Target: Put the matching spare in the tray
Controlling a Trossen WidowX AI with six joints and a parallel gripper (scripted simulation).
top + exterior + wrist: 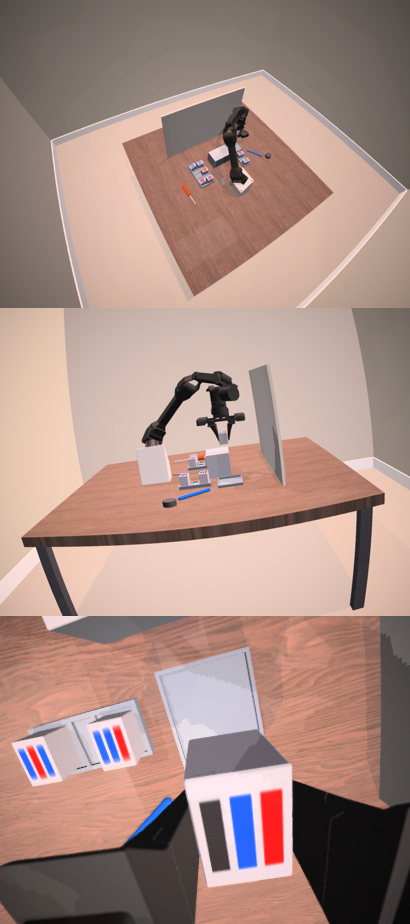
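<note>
My gripper tip is now 160 mm above the shallow grey tray. Also, from my gripper tip: blue pen (160 mm below, 150 mm behind, 100 mm to the right); then mounted unit (200 mm to the left, 120 mm below, 10 mm behind); then grey panel (220 mm ahead, 160 mm to the left, 60 mm above).
</note>
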